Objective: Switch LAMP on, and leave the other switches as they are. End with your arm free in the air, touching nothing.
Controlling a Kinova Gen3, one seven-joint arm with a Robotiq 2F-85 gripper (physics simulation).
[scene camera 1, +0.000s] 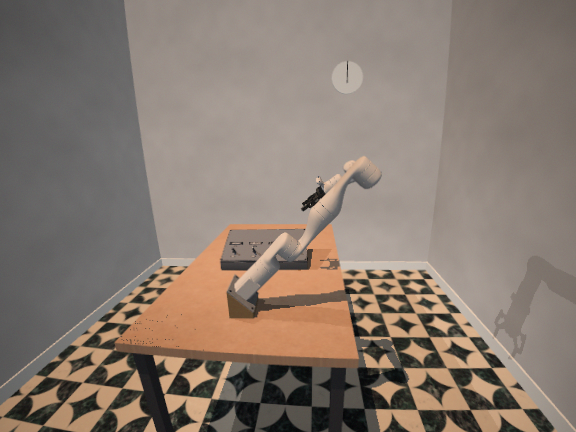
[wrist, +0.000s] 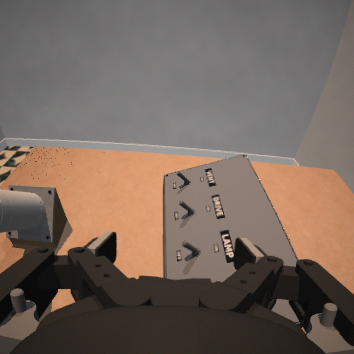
Labels:
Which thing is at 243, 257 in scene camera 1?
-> A grey switch panel.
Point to a grey switch panel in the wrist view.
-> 227, 198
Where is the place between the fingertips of the gripper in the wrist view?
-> At 174, 248

